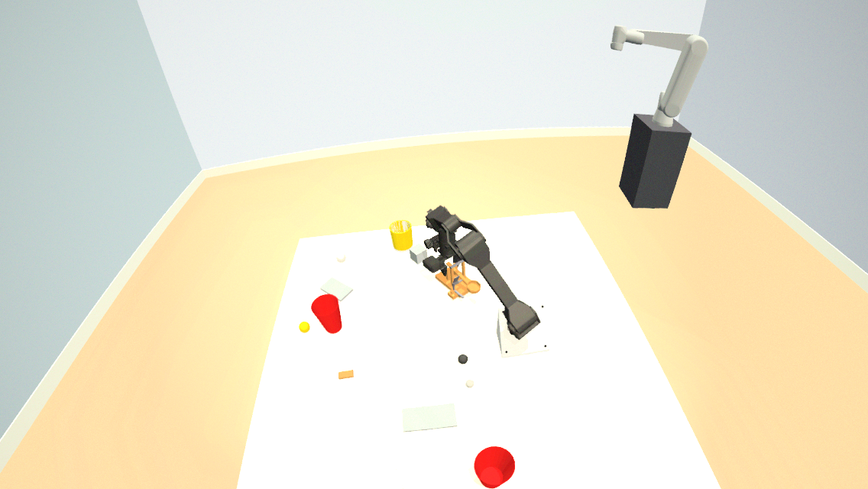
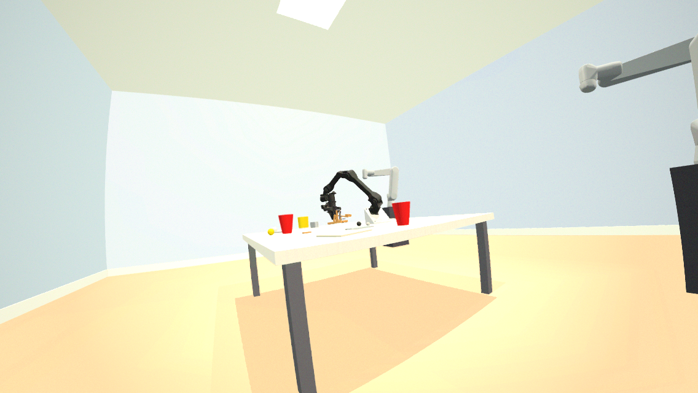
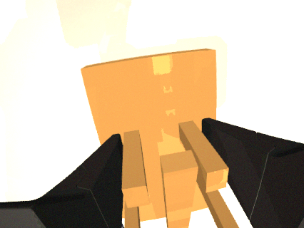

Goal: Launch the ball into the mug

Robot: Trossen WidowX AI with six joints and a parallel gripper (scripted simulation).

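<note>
Right now my gripper tip is 5 cm past the black ball, 35 cm to the right of it and 4 cm above it. Round my gripper tip: catapult (4 cm behind, 6 cm to the left, 2 cm above); then yellow mug (20 cm ahead, 22 cm to the right, 2 cm below); then grey cube (13 cm ahead, 14 cm to the right, 3 cm below).
</note>
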